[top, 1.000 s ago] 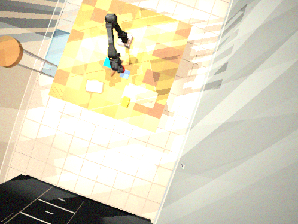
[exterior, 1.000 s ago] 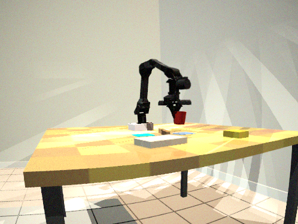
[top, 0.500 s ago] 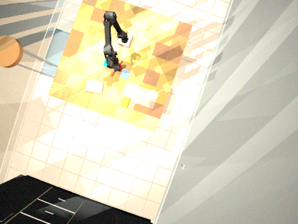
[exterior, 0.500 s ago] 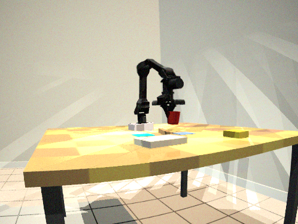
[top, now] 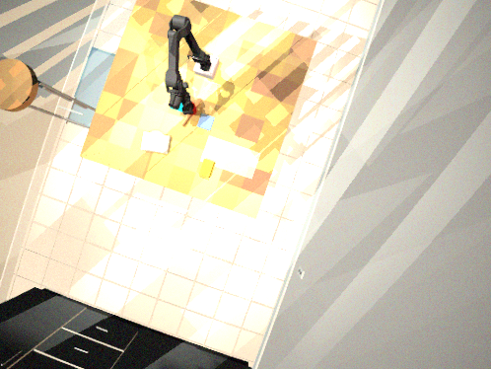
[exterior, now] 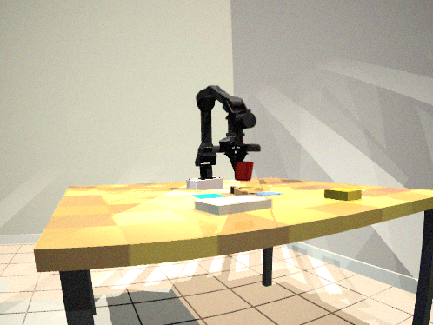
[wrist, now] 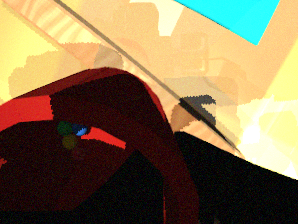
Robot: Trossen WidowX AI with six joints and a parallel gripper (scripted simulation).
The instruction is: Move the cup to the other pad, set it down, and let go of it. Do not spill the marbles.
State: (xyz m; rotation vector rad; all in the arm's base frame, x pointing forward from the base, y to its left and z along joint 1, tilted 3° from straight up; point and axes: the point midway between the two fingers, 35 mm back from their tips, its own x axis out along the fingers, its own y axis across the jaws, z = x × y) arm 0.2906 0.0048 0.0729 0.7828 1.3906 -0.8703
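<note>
The cyan pad lies 110 mm to the right of my gripper tip, 100 mm below it and 10 mm behind it. Also, from my gripper tip: wooden stick: 80 mm below, 20 mm ahead; light blue pad: 100 mm to the left, 100 mm below, 50 mm ahead; red cup: 30 mm ahead, 10 mm to the left.
</note>
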